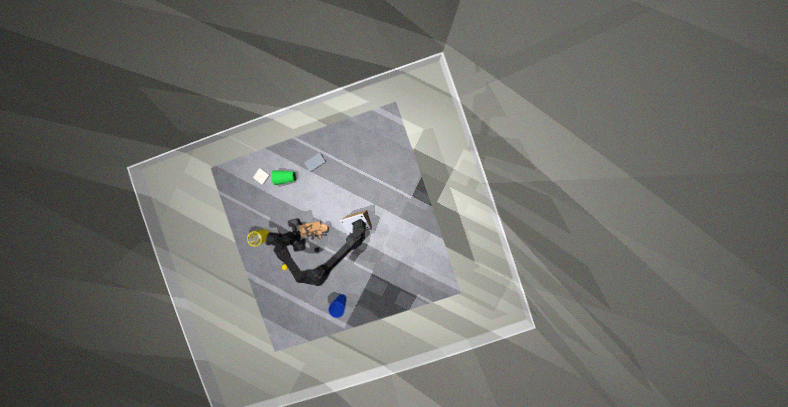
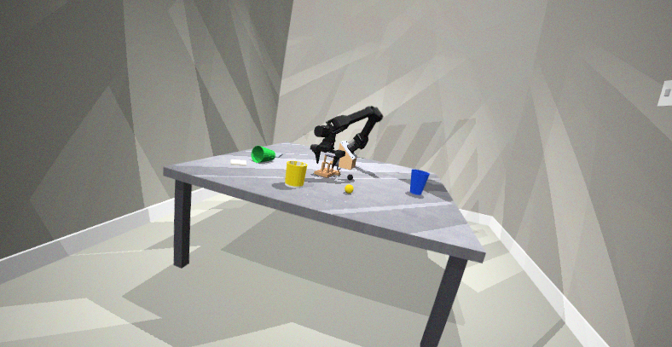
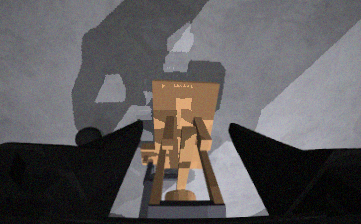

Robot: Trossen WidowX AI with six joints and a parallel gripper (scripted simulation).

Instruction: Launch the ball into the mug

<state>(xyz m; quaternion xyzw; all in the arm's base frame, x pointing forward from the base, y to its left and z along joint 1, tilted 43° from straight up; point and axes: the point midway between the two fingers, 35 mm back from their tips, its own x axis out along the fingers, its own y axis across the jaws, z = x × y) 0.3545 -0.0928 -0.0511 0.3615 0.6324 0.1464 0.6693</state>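
My gripper tip is now 1 cm past the small black ball, 15 cm to the right of it and 4 cm above it. From my gripper tip the other things lie so: yellow ball: 23 cm ahead, 16 cm to the left, 3 cm below; then wooden catapult: 6 cm behind, 4 cm to the left; then yellow mug: 27 cm ahead, 9 cm to the right, 2 cm below.
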